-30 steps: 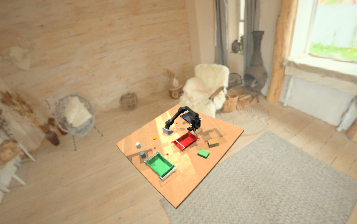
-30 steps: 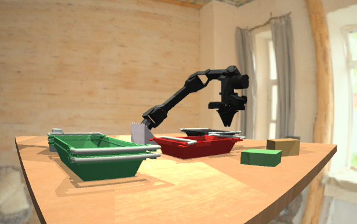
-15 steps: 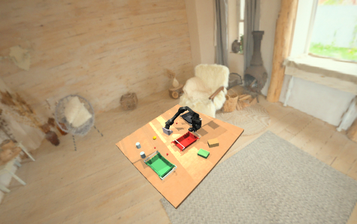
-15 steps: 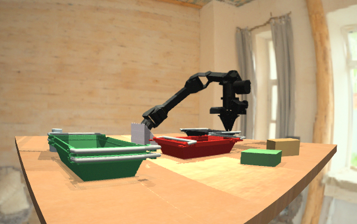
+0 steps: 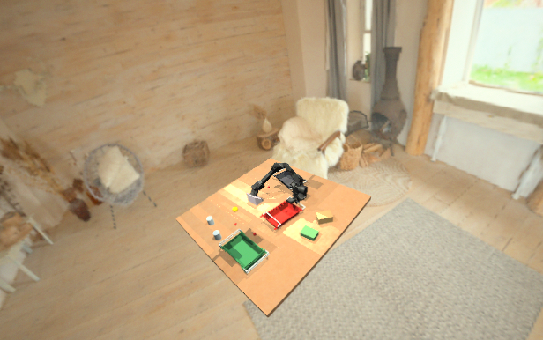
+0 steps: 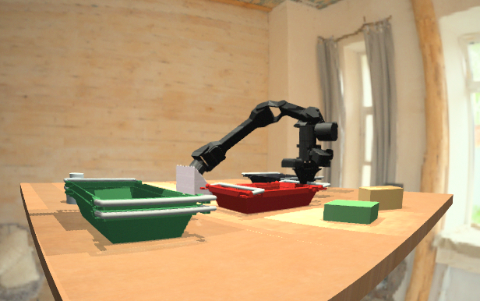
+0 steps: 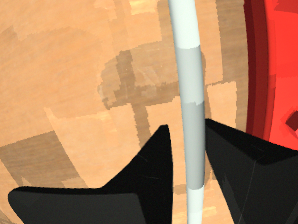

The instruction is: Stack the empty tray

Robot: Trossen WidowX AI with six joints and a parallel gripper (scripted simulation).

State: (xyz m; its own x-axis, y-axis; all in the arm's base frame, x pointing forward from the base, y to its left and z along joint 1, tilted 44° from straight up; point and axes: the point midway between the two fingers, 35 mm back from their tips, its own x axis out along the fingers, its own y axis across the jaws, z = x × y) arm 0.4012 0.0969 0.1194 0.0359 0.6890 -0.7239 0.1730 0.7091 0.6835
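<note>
My gripper tip is now 300 mm past the black tray, 250 mm to the right of it and 10 mm below it. Round my gripper tip: tan block (270 mm ahead, 10 mm to the right, 10 mm below); then green block (260 mm ahead, 200 mm to the right, 20 mm below).
</note>
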